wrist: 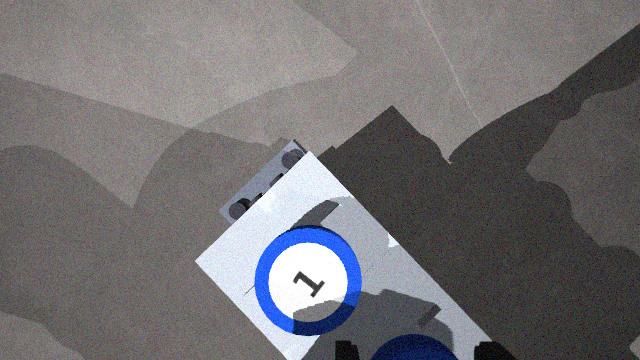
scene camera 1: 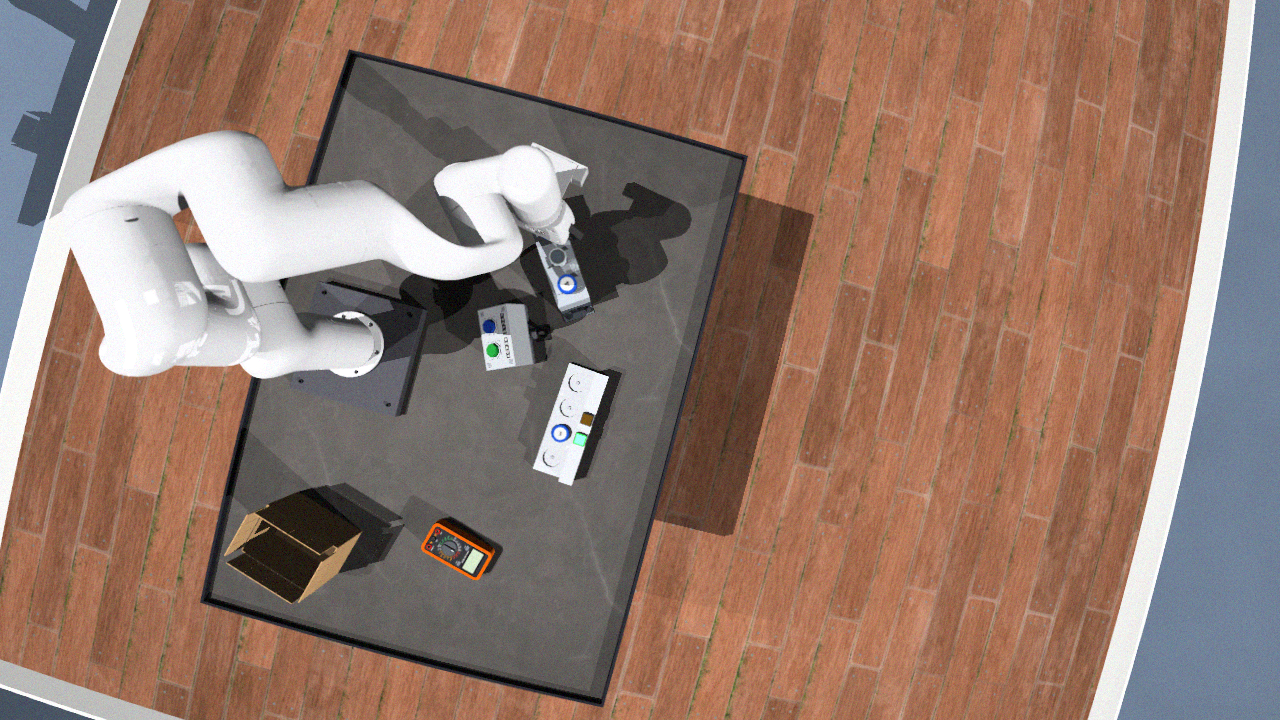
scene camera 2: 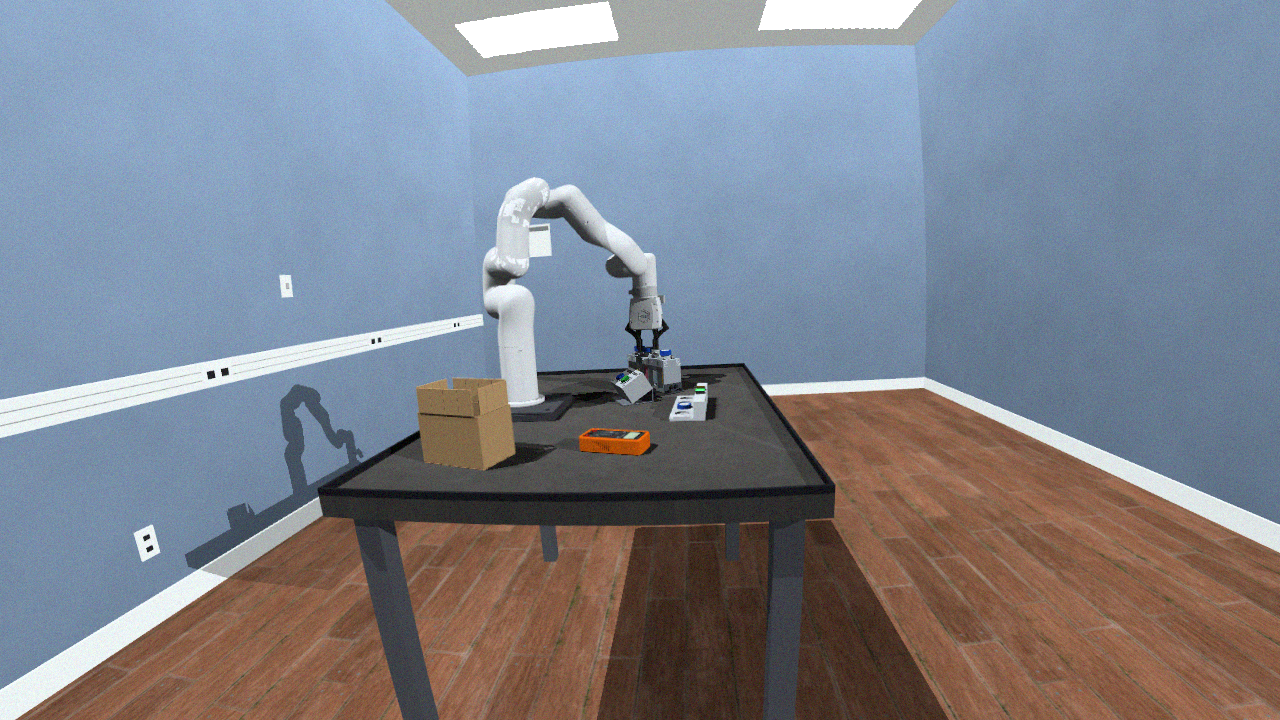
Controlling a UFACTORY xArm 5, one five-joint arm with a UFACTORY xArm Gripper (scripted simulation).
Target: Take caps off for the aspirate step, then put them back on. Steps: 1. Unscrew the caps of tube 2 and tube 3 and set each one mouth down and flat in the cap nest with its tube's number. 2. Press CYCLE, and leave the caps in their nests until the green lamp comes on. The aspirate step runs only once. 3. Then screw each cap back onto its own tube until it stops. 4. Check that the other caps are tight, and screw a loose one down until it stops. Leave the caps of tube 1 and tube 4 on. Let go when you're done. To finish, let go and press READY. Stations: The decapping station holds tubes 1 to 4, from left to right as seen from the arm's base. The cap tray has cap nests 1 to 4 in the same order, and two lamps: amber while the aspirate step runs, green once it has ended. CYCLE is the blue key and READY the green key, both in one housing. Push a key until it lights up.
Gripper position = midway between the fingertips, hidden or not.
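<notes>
Cardboard box (scene camera 1: 293, 536), (scene camera 2: 451, 435); out of frame in the wrist view. My gripper (scene camera 2: 647, 351), (scene camera 1: 548, 230).
</notes>
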